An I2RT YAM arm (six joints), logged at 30 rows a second.
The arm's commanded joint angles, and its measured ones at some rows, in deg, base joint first. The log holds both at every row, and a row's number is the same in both.
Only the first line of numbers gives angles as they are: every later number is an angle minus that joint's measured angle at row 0.
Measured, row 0:
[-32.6 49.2 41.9 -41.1 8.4 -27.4]
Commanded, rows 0 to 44:
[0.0 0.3 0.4 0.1 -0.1 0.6]
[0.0 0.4 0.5 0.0 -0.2 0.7]
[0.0 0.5 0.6 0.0 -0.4 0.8]
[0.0 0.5 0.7 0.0 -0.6 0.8]
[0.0 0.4 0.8 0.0 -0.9 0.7]
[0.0 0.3 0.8 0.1 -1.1 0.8]
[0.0 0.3 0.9 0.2 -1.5 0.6]
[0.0 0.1 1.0 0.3 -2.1 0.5]
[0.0 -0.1 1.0 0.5 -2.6 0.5]
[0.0 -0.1 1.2 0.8 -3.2 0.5]
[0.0 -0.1 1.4 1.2 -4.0 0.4]
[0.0 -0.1 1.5 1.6 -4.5 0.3]
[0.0 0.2 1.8 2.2 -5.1 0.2]
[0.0 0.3 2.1 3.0 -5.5 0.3]
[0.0 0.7 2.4 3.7 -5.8 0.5]
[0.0 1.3 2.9 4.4 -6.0 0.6]
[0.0 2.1 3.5 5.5 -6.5 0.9]
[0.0 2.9 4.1 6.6 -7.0 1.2]
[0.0 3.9 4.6 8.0 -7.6 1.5]
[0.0 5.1 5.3 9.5 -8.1 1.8]
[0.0 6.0 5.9 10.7 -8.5 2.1]
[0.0 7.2 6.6 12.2 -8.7 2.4]
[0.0 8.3 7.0 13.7 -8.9 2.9]
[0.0 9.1 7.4 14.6 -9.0 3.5]
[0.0 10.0 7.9 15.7 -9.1 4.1]
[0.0 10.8 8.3 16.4 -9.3 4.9]
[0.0 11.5 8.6 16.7 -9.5 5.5]
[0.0 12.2 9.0 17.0 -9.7 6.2]
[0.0 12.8 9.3 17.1 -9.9 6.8]
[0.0 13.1 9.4 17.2 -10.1 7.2]
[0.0 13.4 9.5 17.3 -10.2 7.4]
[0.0 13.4 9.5 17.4 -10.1 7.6]
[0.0 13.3 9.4 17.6 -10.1 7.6]
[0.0 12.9 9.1 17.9 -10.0 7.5]
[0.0 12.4 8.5 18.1 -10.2 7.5]
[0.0 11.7 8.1 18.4 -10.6 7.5]
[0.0 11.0 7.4 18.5 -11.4 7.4]
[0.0 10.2 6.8 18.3 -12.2 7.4]
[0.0 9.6 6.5 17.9 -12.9 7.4]
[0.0 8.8 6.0 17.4 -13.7 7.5]
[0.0 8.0 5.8 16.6 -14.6 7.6]
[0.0 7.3 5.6 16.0 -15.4 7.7]
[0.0 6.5 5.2 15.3 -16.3 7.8]
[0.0 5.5 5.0 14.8 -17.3 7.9]
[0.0 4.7 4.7 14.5 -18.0 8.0]
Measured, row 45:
[0.0 7.4 5.8 16.5 -14.1 7.2]
